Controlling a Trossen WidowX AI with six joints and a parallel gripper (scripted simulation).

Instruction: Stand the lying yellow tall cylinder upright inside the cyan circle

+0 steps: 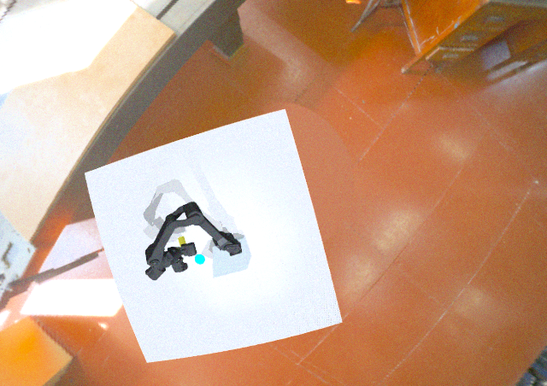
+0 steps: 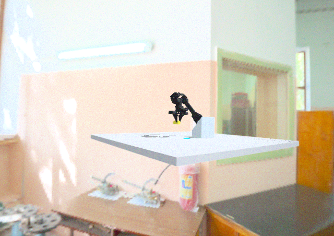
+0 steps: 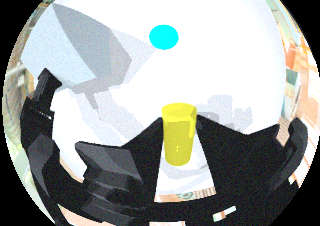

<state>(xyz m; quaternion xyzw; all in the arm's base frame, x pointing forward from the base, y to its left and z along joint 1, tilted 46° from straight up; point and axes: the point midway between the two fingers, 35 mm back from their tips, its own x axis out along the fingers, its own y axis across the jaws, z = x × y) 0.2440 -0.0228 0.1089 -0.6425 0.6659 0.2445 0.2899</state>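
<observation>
The cyan circle is 120 mm to the left of my gripper tip and 130 mm below it. Also, from my gripper tip: yellow tall cylinder 20 mm to the right.
</observation>
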